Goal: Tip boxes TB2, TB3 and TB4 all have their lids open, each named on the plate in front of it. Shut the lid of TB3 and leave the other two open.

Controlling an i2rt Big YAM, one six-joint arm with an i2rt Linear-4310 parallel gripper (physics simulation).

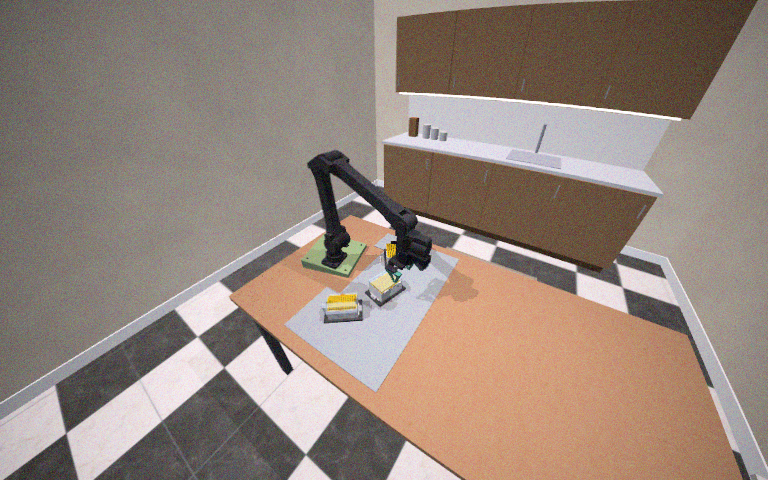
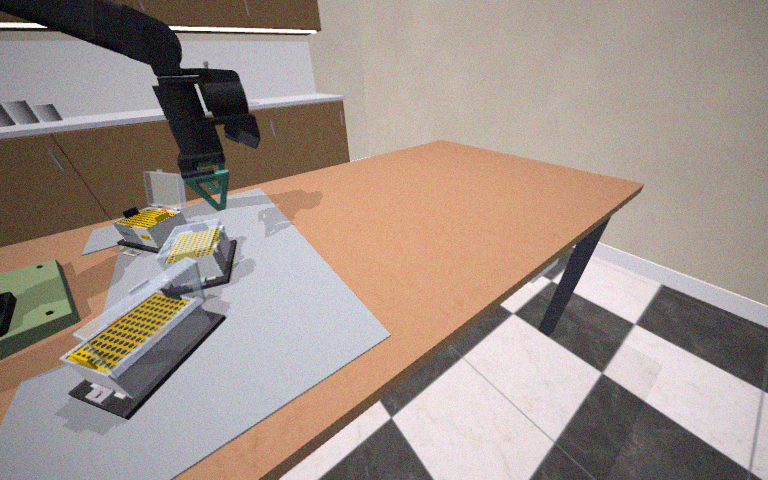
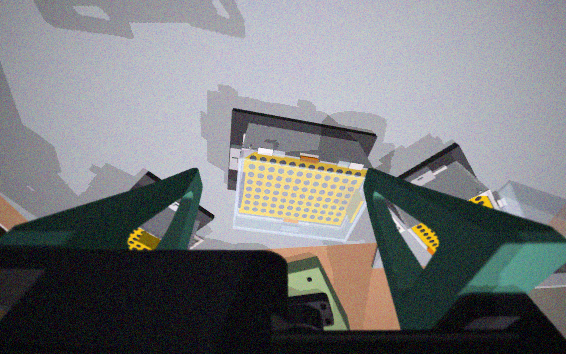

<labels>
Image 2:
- gripper: 220, 201
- clear lid: 163, 189
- clear lid: 193, 240
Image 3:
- gripper: 283, 177
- clear lid: 279, 194
</labels>
